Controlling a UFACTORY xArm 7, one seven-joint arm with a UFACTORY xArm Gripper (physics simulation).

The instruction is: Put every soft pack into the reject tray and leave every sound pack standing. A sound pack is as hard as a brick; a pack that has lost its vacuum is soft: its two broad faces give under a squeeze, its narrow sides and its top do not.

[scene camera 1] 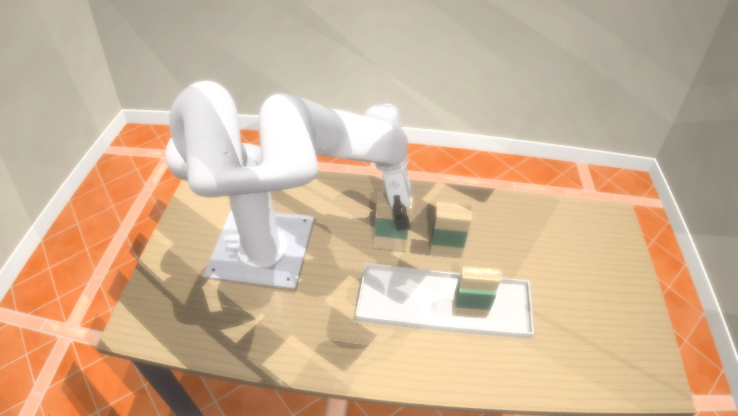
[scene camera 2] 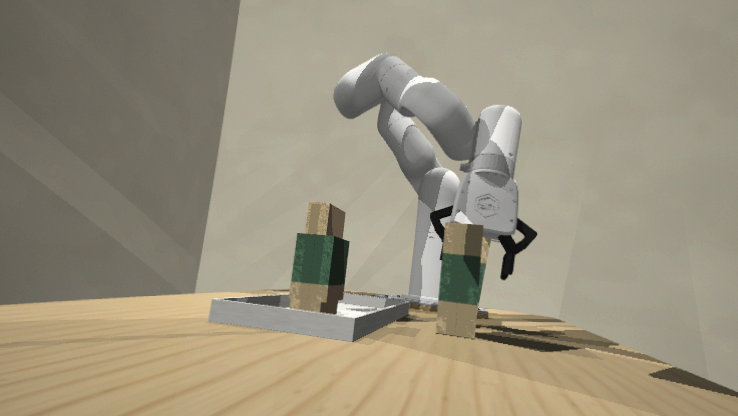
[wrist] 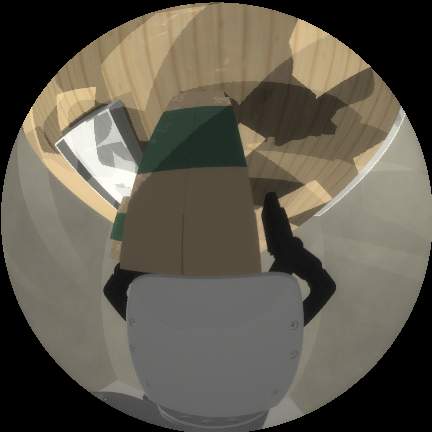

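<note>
Three tan packs have green bands. The left pack stands on the table behind the tray; a strip of this pack shows at the rear. My gripper is open and low at its upper part, with fingers on either side and clear room at the visible finger. The other finger is partly hidden by packs. The right pack stands beside it. The third pack stands in the white reject tray, near its right end.
The wooden table carries the packs and tray. The arm's base plate is bolted at the left of the table. The right pack stands close to the gripper, on the side away from the arm's base.
</note>
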